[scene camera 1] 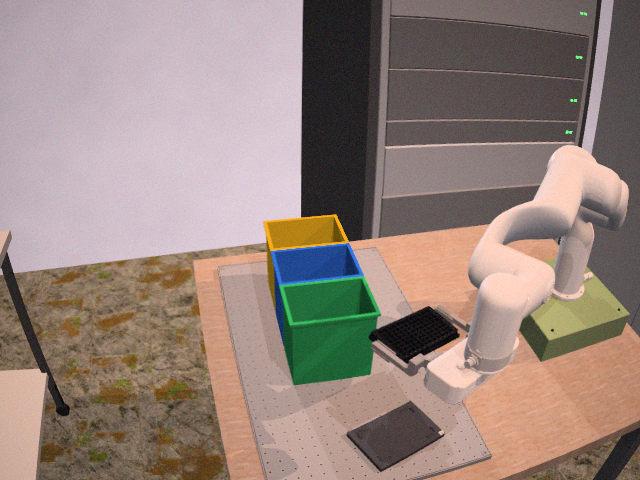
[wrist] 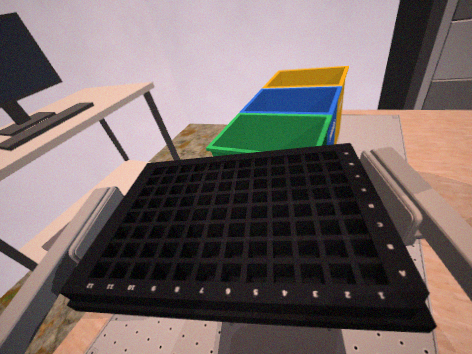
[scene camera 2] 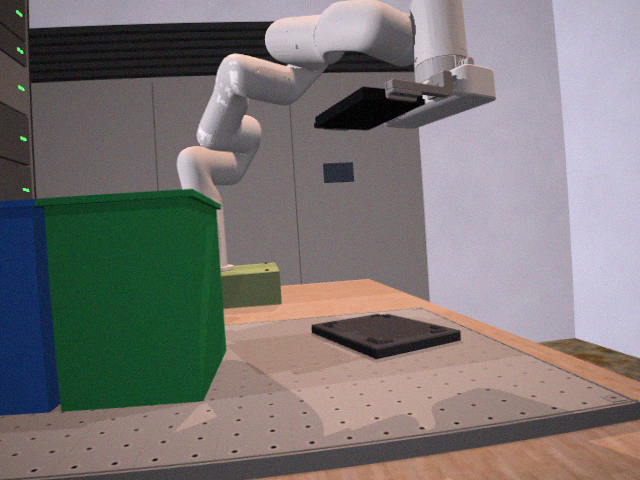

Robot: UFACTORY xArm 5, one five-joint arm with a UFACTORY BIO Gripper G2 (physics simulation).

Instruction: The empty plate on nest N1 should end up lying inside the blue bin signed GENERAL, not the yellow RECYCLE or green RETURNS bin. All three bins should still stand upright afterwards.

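Places are measured from the arm's base along level axes (x ahead, y left, z up), in millimetres.
Pixels of known places: hand at its tool point: (scene camera 1: pixel 415 333) (wrist: pixel 232 210) (scene camera 2: pixel 365 109); arm's base at its link origin: (scene camera 1: pixel 564 287).
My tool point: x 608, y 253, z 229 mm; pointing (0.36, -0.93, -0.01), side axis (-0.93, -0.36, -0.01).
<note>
For each thing: its top centre in the pictures, then the offset to it from my tool point. Level surfaces: height alone.
- black plate at its top centre: (wrist: pixel 229 203) (scene camera 2: pixel 365 104) (scene camera 1: pixel 416 331) dx +0, dy +1, dz +6 mm
- Nest N1 at its top centre: (scene camera 2: pixel 380 325) (scene camera 1: pixel 397 432) dx -2, dy +2, dz -274 mm
- blue bin at its top centre: (scene camera 2: pixel 18 210) (scene camera 1: pixel 315 263) (wrist: pixel 290 99) dx +55, dy -388, dz -110 mm
- yellow bin at its top centre: (scene camera 1: pixel 304 231) (wrist: pixel 305 77) dx +45, dy -518, dz -110 mm
- green bin at its top centre: (scene camera 2: pixel 145 202) (wrist: pixel 269 131) (scene camera 1: pixel 329 299) dx +65, dy -258, dz -110 mm
- perforated board at its surface level: dz -289 mm
My gripper (scene camera 1: pixel 416 334) (wrist: pixel 252 215) is shut on the black plate (scene camera 1: pixel 413 330) (scene camera 2: pixel 361 111) (wrist: pixel 240 225), one finger at each short end. The plate is level and held high above the board, higher than the bin rims in the scene camera 2 view. Nest N1 (scene camera 1: pixel 395 435) (scene camera 2: pixel 385 333), a dark flat base, lies below with no plate on it. The blue bin (scene camera 1: pixel 317 263) (scene camera 2: pixel 23 304) (wrist: pixel 295 100) stands upright between the yellow bin (scene camera 1: pixel 305 232) (wrist: pixel 312 77) and the green bin (scene camera 1: pixel 330 346) (scene camera 2: pixel 129 299) (wrist: pixel 272 131). The bin signs cannot be read.
The three bins stand in a close row on the perforated board (scene camera 1: pixel 289 423) (scene camera 2: pixel 289 428), green nearest the plate. The arm's olive base block (scene camera 1: pixel 584 325) (scene camera 2: pixel 250 286) stands on the table at the right in the scene camera 1 view. A rack cabinet (scene camera 1: pixel 379 155) stands behind the table.
</note>
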